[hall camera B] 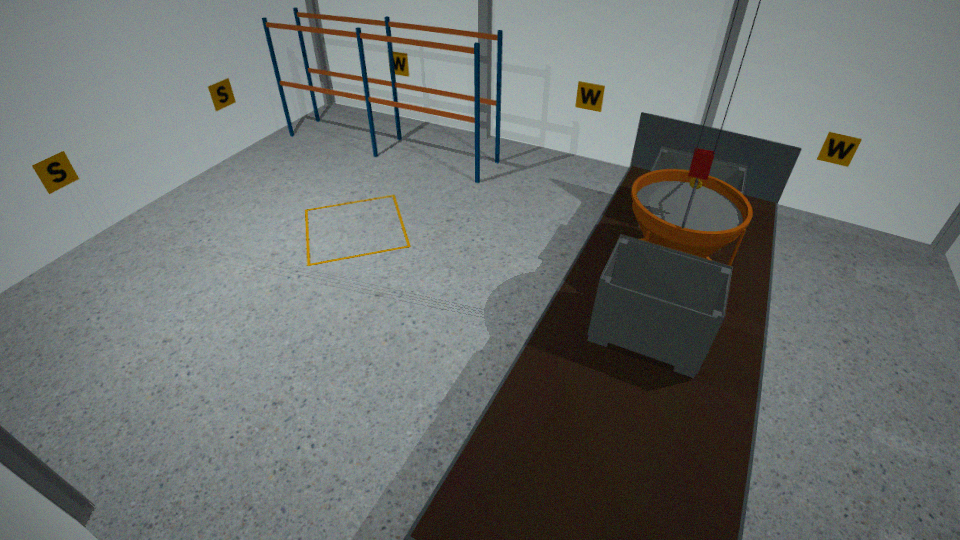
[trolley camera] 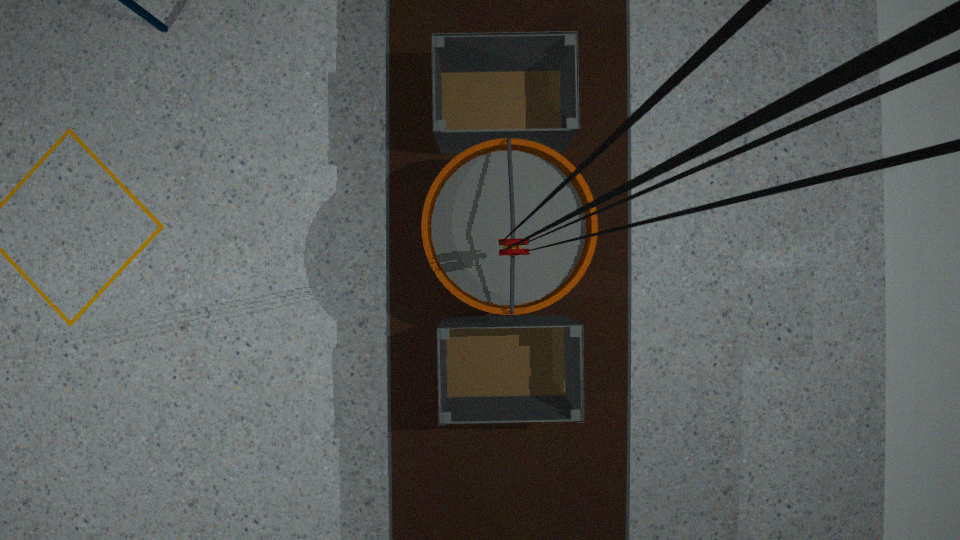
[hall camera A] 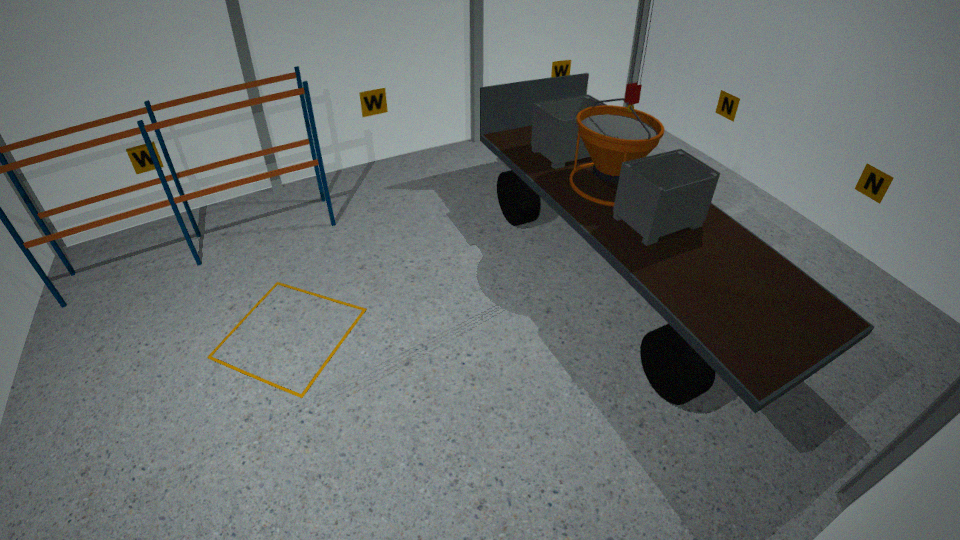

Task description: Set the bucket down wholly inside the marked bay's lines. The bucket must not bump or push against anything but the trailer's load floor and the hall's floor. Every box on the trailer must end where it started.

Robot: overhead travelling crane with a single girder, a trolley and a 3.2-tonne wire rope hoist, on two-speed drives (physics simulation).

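The orange bucket (hall camera A: pixel 618 144) (hall camera B: pixel 691 231) (trolley camera: pixel 426 227) is upright over the trailer's load floor (hall camera A: pixel 751 295) (hall camera B: pixel 624 456) (trolley camera: pixel 510 483), between two grey boxes. Whether its base ring touches the floor I cannot tell. My hook (hall camera A: pixel 629 108) (hall camera B: pixel 696 182) (trolley camera: pixel 513 247), below its red block, is at the bucket's bail, somewhat off the bail's middle towards the box (hall camera A: pixel 664 194) (hall camera B: pixel 657 302) (trolley camera: pixel 510 409) away from the headboard. Whether it holds the bail is too small to tell. The marked bay (hall camera A: pixel 255 376) (hall camera B: pixel 359 255) (trolley camera: pixel 115 177) is a yellow outline on the hall floor.
The other grey box (hall camera A: pixel 553 134) (hall camera B: pixel 728 167) (trolley camera: pixel 503 139) stands between bucket and headboard (hall camera A: pixel 530 100) (hall camera B: pixel 772 161). Both boxes are very close to the bucket's rim in the trolley view. A blue and orange rack (hall camera A: pixel 312 147) (hall camera B: pixel 477 114) stands by the west wall, near the bay.
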